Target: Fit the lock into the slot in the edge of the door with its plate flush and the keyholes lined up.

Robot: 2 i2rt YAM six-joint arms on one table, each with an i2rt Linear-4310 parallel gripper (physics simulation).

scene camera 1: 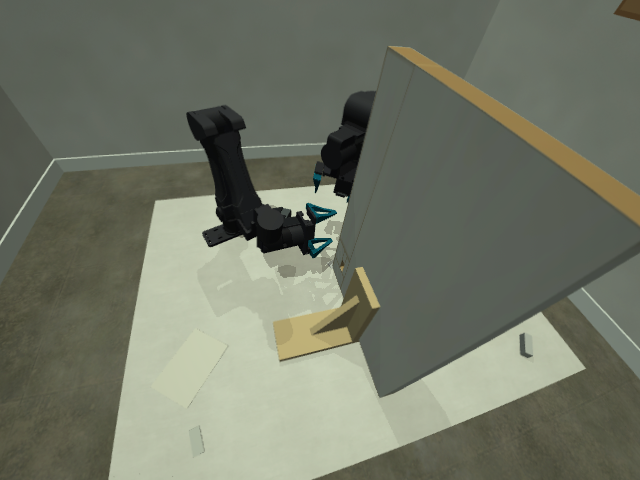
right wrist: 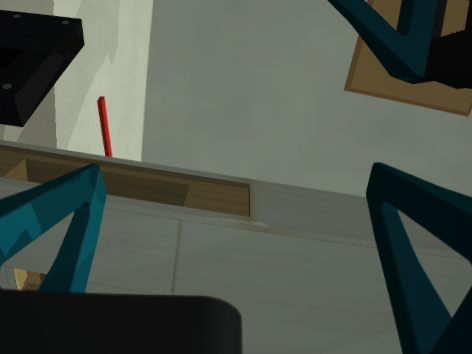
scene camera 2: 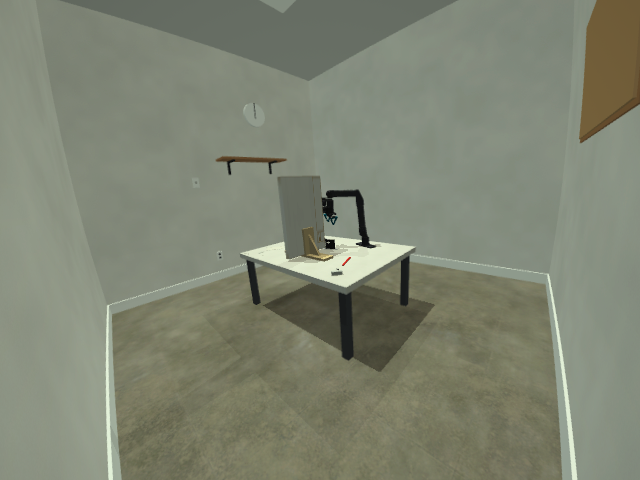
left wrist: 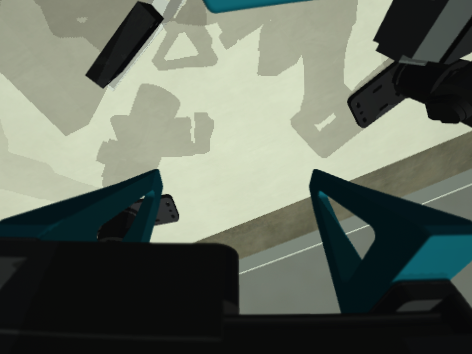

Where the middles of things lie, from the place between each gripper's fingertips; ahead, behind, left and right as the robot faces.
Now: the lock [right wrist: 45, 45] 7 cm to the left of my right hand and 14 cm below it. Round my right hand: grey door [scene camera 1: 468, 220] (22 cm ahead, 2 cm to the left, 13 cm above); then wooden bracket [scene camera 1: 299, 336] (22 cm ahead, 2 cm to the left, 8 cm below).
Now: the lock 9 cm ahead of my left hand, 5 cm to the left of it and 16 cm below it. The rest, counted from my left hand: grey door (31 cm ahead, 1 cm to the right, 11 cm above); wooden bracket (31 cm ahead, 1 cm to the right, 10 cm below).
